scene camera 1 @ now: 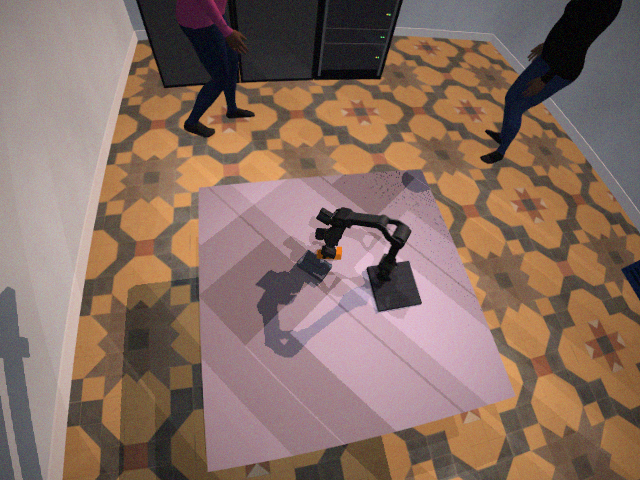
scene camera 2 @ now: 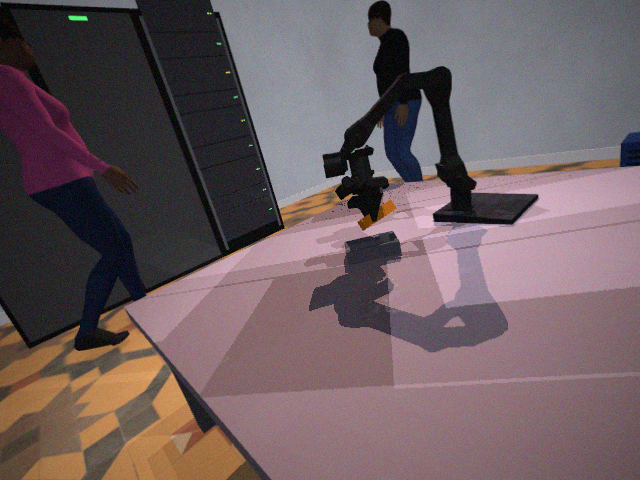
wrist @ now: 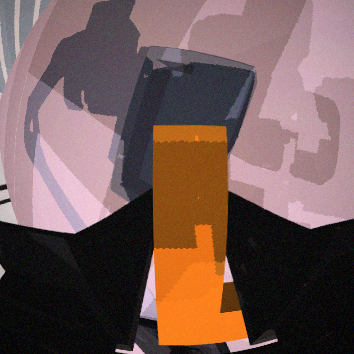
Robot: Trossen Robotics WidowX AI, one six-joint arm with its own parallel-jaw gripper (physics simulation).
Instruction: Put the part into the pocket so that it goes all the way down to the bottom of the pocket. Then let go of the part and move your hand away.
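Frame: origin at the arm's base, x back, y right, z up, level; metres.
Seen in the pictures: gripper, fingertip midpoint: (scene camera 1: 323, 256) (scene camera 2: 372, 223) (wrist: 186, 195); arm's base at its link origin: (scene camera 1: 384, 275) (scene camera 2: 461, 207).
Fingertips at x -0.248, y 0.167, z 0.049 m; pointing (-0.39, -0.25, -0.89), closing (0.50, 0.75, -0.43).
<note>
Offsets run from my fingertips to a thing's middle. Level surfaces: height alone.
The orange part @(dz +0.009, dx +0.029, dy +0.005 m) (scene camera 1: 338, 252) (scene camera 2: 388, 208) (wrist: 190, 180) is a long block. My gripper (scene camera 1: 328, 253) (scene camera 2: 376, 215) (wrist: 186, 195) is shut on it, one black finger on each side. In the second scene view the part is tilted, its left end lower, with a gap between it and the dark block below. The dark grey pocket block @(dz -0.054, dx -0.044, dy -0.008 m) (scene camera 1: 311, 270) (scene camera 2: 374, 252) (wrist: 212, 60) sits on the pink table top, its pocket facing up. In the wrist view the part's far end overlaps the pocket and hides its near portion. The pocket looks turned slightly relative to the part.
The arm's black base plate (scene camera 1: 397, 297) (scene camera 2: 504, 206) stands on the pink table top @(dz -0.072 m) (scene camera 1: 361, 392) (scene camera 2: 465, 423), to the right of the pocket block in both scene views. Shadows of the arm fall across the table. Two people and dark server cabinets (scene camera 1: 276, 41) stand beyond the table.
</note>
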